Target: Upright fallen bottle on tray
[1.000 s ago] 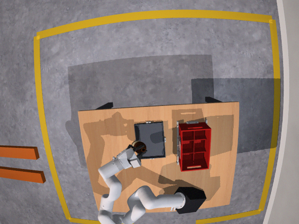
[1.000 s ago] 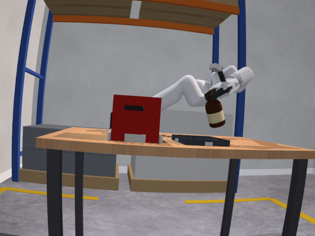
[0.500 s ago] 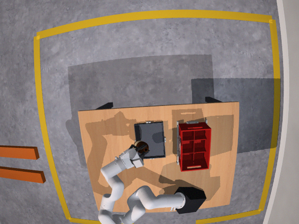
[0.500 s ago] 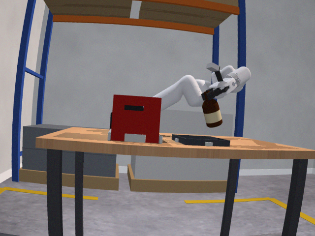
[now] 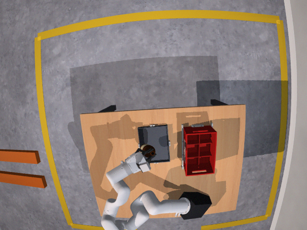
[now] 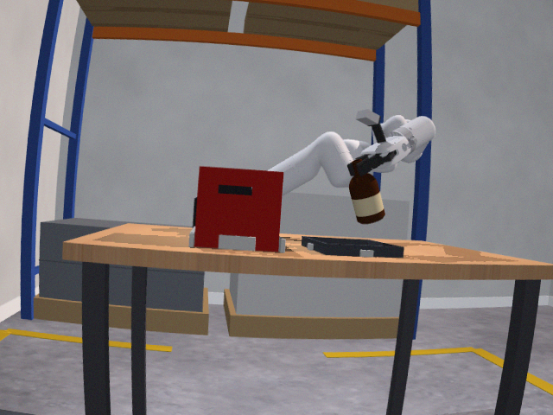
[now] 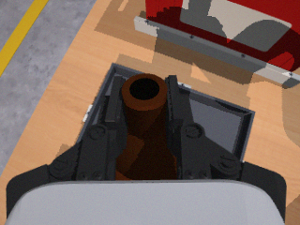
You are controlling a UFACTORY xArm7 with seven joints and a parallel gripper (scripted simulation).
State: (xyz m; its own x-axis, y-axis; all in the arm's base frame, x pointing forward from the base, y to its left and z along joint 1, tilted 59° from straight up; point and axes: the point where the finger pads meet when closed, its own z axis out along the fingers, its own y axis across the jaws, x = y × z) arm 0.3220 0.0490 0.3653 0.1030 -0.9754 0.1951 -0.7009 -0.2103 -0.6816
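Right now the brown bottle is 50 mm below my hand, 10 mm to the left of it and 10 mm behind it. From my hand the other things lie so: dark grey tray (200 mm below, 10 mm to the right, 10 mm behind); red crate (290 mm to the right, 120 mm below, 60 mm ahead).
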